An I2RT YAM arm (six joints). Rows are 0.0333 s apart.
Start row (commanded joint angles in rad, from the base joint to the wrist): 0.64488 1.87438 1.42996 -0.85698 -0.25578 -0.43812
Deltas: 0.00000 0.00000 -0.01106 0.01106 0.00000 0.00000; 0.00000 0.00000 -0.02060 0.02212 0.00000 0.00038; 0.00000 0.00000 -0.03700 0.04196 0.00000 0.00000; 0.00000 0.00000 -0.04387 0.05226 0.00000 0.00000; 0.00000 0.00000 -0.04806 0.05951 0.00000 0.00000; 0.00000 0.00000 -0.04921 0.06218 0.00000 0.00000; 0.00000 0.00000 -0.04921 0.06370 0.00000 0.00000; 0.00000 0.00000 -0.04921 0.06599 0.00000 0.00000; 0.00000 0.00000 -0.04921 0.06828 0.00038 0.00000; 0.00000 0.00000 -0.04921 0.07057 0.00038 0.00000; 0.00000 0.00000 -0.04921 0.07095 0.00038 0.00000; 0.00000 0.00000 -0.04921 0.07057 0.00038 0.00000; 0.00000 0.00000 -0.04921 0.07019 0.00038 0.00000; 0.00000 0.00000 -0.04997 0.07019 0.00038 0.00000; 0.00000 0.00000 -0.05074 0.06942 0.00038 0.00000; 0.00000 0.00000 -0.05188 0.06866 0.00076 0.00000; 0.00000 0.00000 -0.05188 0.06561 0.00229 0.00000; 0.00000 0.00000 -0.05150 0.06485 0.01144 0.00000; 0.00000 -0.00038 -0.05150 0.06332 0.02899 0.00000; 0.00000 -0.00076 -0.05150 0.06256 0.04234 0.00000; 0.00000 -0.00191 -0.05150 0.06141 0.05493 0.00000; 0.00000 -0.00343 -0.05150 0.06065 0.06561 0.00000; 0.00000 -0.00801 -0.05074 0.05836 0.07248 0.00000
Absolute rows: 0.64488 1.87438 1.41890 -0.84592 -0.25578 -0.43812; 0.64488 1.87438 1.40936 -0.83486 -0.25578 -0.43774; 0.64488 1.87438 1.39296 -0.81502 -0.25578 -0.43812; 0.64488 1.87438 1.38609 -0.80472 -0.25578 -0.43812; 0.64488 1.87438 1.38190 -0.79747 -0.25578 -0.43812; 0.64488 1.87438 1.38075 -0.79480 -0.25578 -0.43812; 0.64488 1.87438 1.38075 -0.79328 -0.25578 -0.43812; 0.64488 1.87438 1.38075 -0.79099 -0.25578 -0.43812; 0.64488 1.87438 1.38075 -0.78870 -0.25540 -0.43812; 0.64488 1.87438 1.38075 -0.78641 -0.25540 -0.43812; 0.64488 1.87438 1.38075 -0.78603 -0.25540 -0.43812; 0.64488 1.87438 1.38075 -0.78641 -0.25540 -0.43812; 0.64488 1.87438 1.38075 -0.78679 -0.25540 -0.43812; 0.64488 1.87438 1.37999 -0.78679 -0.25540 -0.43812; 0.64488 1.87438 1.37922 -0.78756 -0.25540 -0.43812; 0.64488 1.87438 1.37808 -0.78832 -0.25502 -0.43812; 0.64488 1.87438 1.37808 -0.79137 -0.25349 -0.43812; 0.64488 1.87438 1.37846 -0.79213 -0.24434 -0.43812; 0.64488 1.87400 1.37846 -0.79366 -0.22679 -0.43812; 0.64488 1.87362 1.37846 -0.79442 -0.21344 -0.43812; 0.64488 1.87247 1.37846 -0.79557 -0.20085 -0.43812; 0.64488 1.87095 1.37846 -0.79633 -0.19017 -0.43812; 0.64488 1.86637 1.37922 -0.79862 -0.18330 -0.43812
